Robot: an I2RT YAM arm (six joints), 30 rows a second.
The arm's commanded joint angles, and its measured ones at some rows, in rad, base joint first. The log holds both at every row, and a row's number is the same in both.
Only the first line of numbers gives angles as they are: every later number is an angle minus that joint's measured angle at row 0.
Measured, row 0: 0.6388, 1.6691, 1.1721, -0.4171, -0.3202, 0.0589
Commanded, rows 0 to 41: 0.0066, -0.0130, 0.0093, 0.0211, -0.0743, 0.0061; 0.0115, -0.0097, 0.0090, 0.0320, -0.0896, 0.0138; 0.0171, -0.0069, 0.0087, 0.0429, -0.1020, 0.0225; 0.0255, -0.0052, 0.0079, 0.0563, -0.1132, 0.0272; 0.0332, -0.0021, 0.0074, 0.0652, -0.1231, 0.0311; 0.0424, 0.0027, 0.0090, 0.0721, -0.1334, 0.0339; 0.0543, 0.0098, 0.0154, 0.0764, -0.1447, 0.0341; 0.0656, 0.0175, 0.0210, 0.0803, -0.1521, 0.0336; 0.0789, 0.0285, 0.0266, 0.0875, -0.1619, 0.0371; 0.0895, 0.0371, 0.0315, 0.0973, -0.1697, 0.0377; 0.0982, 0.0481, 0.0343, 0.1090, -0.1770, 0.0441; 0.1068, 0.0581, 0.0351, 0.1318, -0.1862, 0.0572; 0.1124, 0.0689, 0.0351, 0.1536, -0.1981, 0.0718; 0.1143, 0.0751, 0.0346, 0.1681, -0.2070, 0.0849; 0.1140, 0.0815, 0.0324, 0.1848, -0.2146, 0.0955; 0.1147, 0.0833, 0.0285, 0.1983, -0.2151, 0.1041; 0.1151, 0.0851, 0.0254, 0.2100, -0.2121, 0.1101; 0.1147, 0.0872, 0.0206, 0.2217, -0.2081, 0.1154; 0.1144, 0.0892, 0.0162, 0.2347, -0.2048, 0.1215; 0.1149, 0.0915, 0.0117, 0.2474, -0.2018, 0.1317; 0.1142, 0.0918, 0.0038, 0.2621, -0.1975, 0.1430; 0.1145, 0.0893, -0.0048, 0.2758, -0.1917, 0.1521; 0.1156, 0.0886, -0.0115, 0.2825, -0.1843, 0.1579; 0.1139, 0.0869, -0.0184, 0.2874, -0.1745, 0.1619; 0.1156, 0.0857, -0.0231, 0.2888, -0.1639, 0.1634; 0.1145, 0.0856, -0.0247, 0.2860, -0.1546, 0.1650; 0.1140, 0.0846, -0.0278, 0.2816, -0.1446, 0.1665; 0.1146, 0.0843, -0.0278, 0.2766, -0.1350, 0.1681; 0.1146, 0.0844, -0.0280, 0.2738, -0.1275, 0.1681; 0.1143, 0.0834, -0.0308, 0.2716, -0.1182, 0.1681; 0.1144, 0.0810, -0.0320, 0.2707, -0.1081, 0.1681; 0.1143, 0.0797, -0.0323, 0.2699, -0.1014, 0.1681; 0.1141, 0.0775, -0.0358, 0.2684, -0.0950, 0.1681; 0.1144, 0.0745, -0.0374, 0.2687, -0.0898, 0.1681; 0.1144, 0.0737, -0.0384, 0.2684, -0.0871, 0.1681; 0.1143, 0.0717, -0.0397, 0.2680, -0.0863, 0.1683; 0.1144, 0.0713, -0.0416, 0.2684, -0.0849, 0.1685; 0.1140, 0.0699, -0.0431, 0.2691, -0.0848, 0.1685; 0.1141, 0.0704, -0.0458, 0.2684, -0.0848, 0.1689; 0.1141, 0.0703, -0.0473, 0.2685, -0.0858, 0.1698; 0.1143, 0.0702, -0.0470, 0.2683, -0.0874, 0.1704; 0.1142, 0.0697, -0.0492, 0.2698, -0.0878, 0.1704
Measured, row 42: 0.1159, 0.0905, -0.0374, 0.2460, -0.0969, 0.1641
